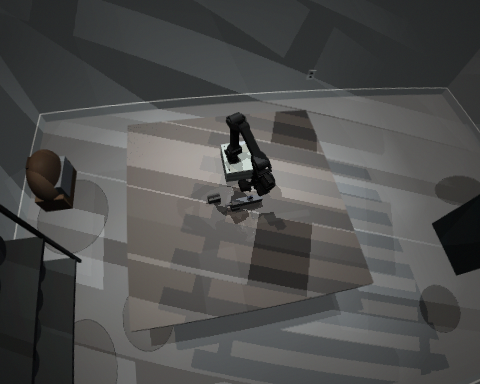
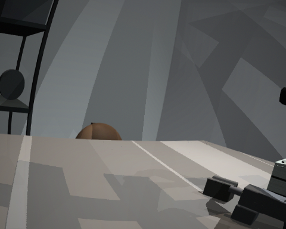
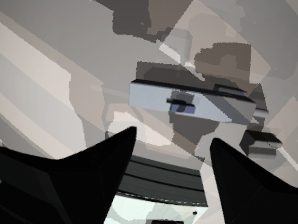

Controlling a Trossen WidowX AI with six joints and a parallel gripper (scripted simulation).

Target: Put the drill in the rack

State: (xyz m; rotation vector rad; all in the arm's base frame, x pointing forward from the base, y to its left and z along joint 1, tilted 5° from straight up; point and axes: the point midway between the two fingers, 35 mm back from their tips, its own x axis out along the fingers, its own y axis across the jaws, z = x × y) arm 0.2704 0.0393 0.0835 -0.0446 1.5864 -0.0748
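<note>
My gripper tip is 11 cm above the drill, 9 cm to the left of it and 1 cm past it. Also, from my gripper tip: long dark fixture (12 cm below, 4 cm to the right); dark block (20 cm to the right, 14 cm below, 8 cm behind); blue key (11 cm below, 1 cm to the right).
</note>
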